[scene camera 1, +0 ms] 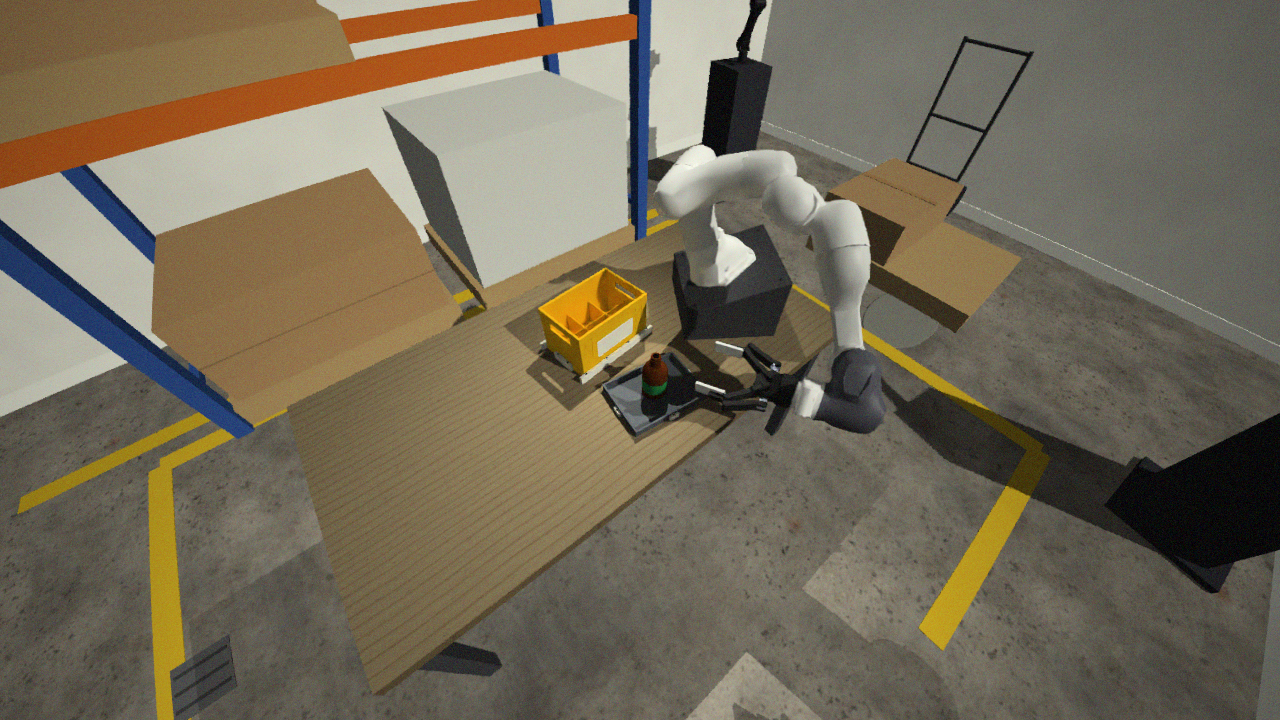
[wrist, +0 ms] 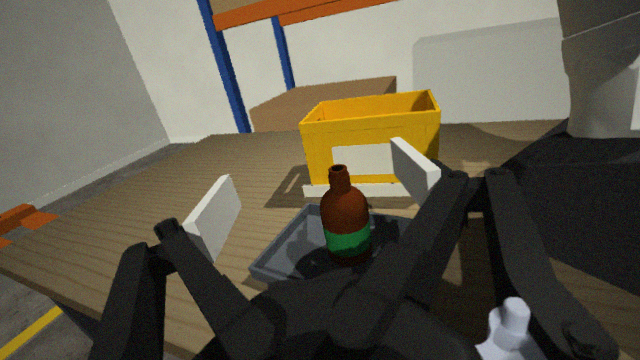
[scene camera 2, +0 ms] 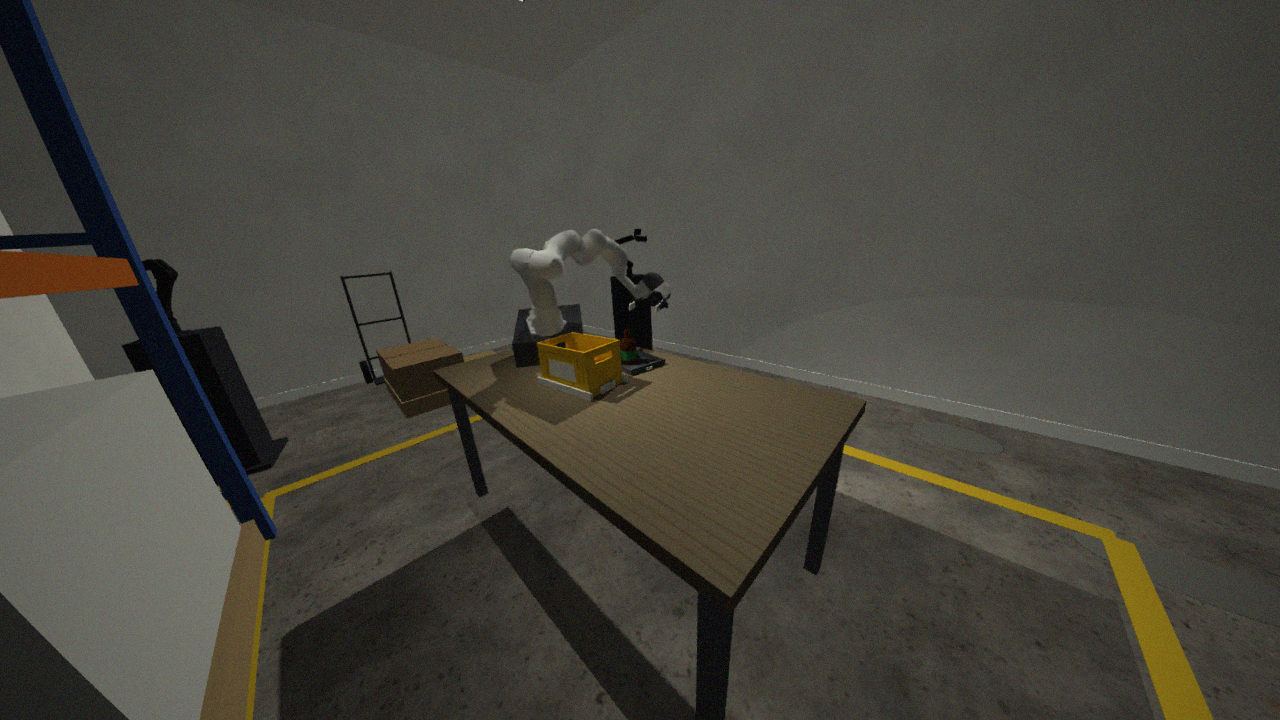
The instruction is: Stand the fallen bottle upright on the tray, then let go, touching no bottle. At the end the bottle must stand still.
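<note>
The brown bottle with a green band (scene camera 1: 654, 376) (scene camera 2: 628, 345) (wrist: 345, 220) stands upright on the grey tray (scene camera 1: 637, 428) (scene camera 2: 650, 367) (wrist: 280, 247). My gripper (scene camera 1: 720, 368) (wrist: 312, 173) is open with nothing between its white fingertips. In scene camera 1 it is to the right of the bottle, apart from it, near the tray's right side. In the wrist view the bottle shows beyond the fingers, and the gripper's dark body hides the near part of the tray. In scene camera 2 the gripper is too small for its fingers to be read.
A yellow crate (scene camera 1: 613, 334) (scene camera 2: 562, 368) (wrist: 367, 132) stands on a pale base behind the tray. The robot's dark mount (scene camera 1: 738, 304) stands at the end of the wooden table (scene camera 1: 447, 474) (scene camera 2: 698, 438). A blue and orange rack (scene camera 1: 639, 116) stands beside the table.
</note>
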